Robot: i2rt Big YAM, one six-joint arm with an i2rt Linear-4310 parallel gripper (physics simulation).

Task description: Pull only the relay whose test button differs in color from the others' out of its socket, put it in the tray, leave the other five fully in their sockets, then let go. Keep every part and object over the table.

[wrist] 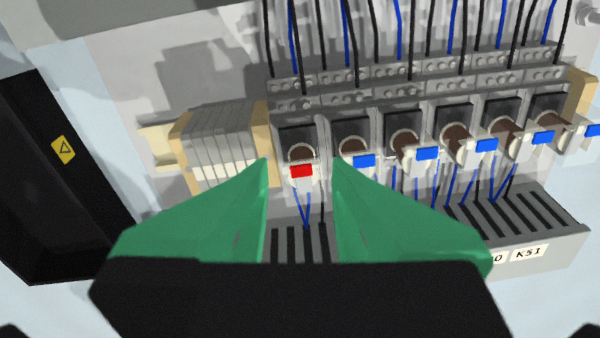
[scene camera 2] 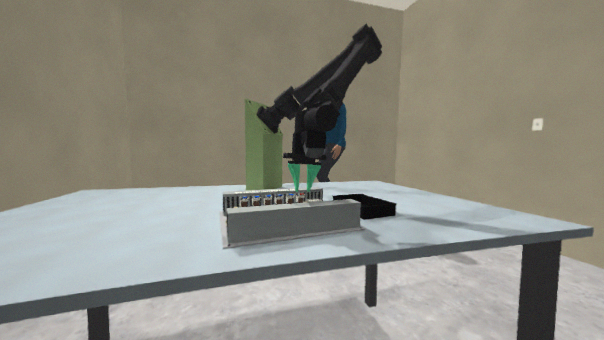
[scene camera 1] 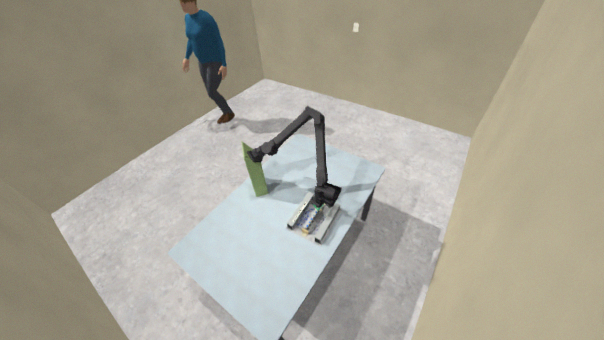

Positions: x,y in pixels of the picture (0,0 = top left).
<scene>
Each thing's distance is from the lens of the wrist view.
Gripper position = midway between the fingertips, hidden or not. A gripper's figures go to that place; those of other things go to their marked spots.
gripper (wrist: 300,169): 0.13 m
blue-button relay (wrist: 416,148): 0.15 m
blue-button relay (wrist: 477,141): 0.16 m
terminal block (wrist: 196,135): 0.16 m
panel (wrist: 154,71): 0.20 m
The marked spots on the terminal block and the panel are 0.06 m apart.
</scene>
